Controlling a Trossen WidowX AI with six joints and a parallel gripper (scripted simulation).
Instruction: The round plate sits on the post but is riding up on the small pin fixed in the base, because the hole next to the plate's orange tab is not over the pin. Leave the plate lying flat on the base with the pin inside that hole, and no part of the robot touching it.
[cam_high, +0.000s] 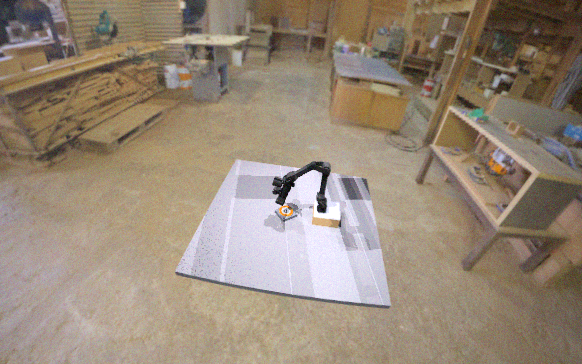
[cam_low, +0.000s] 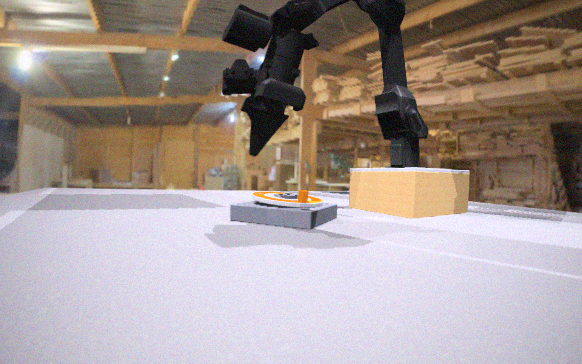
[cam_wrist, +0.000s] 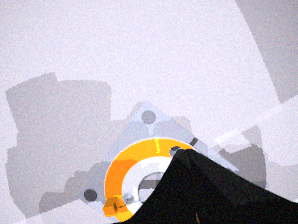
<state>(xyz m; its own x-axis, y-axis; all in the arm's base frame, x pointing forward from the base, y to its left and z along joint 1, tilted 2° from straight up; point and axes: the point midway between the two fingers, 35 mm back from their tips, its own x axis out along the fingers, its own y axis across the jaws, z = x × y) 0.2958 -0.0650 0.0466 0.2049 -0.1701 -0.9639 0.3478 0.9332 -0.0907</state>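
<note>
The grey square base lies 50 mm behind my gripper tip, 30 mm to the left of it and 70 mm below it.
</note>
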